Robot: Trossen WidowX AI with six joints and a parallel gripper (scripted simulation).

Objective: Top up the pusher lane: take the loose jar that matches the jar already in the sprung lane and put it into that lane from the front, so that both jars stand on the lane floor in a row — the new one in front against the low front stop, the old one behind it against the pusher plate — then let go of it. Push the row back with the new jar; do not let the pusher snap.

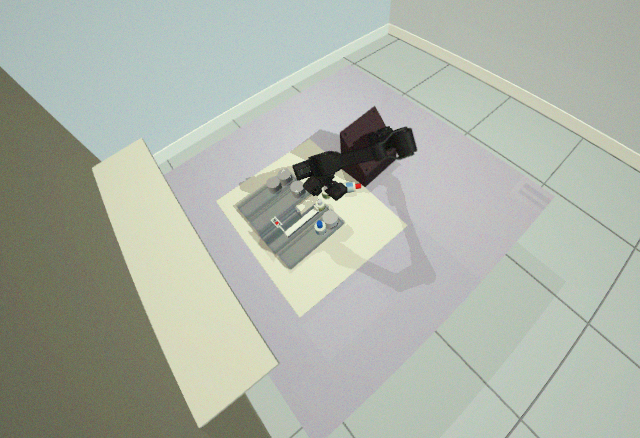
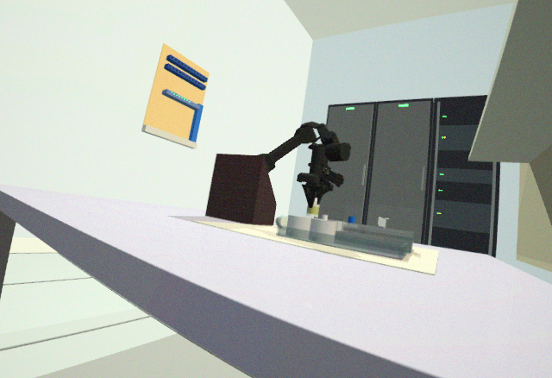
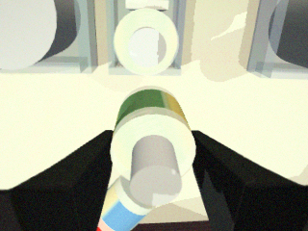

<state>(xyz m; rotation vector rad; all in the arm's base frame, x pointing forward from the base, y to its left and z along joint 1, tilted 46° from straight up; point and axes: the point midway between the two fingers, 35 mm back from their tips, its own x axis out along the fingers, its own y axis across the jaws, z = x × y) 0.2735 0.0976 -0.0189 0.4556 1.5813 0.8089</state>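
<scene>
The sprung lane is 19 cm ahead of my gripper tip, 1 cm to the left of it and 6 cm below it.
</scene>
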